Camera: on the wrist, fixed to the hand. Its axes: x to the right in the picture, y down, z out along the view.
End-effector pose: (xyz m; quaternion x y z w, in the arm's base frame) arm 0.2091 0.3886 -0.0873 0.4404 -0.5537 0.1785 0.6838
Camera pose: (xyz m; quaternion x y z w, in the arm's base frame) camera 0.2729 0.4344 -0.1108 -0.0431 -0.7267 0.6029 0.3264
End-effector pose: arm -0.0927 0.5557 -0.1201 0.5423 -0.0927 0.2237 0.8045
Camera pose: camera -0.0960 0.6114 -0.1802 0.3571 -0.4724 0.7008 0.3977
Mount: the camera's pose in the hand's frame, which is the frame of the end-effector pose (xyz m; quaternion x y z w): -0.0120 -0.0311 -0.0749 0.0309 -0.0430 0.6979 0.7142
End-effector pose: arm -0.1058 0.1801 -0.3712 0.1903 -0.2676 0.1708 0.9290
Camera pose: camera -0.0700 0.1838 -0.4448 -0.0148 -0.3586 0.7704 0.5269
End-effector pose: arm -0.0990 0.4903 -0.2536 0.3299 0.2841 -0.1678 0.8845
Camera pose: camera -0.1528 0.5199 -0.3079 0.4540 -0.0706 0.4745 0.7508
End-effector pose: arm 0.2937 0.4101 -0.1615 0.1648 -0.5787 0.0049 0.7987
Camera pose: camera 0.3650 0.4030 -0.2013 -0.2613 -0.5625 0.5717 0.5370
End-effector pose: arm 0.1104 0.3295 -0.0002 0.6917 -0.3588 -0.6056 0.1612
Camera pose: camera 0.1911 0.3434 0.0041 0.2226 -0.7647 -0.3387 0.5010
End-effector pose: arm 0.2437 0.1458 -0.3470 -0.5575 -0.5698 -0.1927 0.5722
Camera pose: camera 0.2465 0.0671 -0.3241 -0.7864 -0.0484 0.3033 0.5359
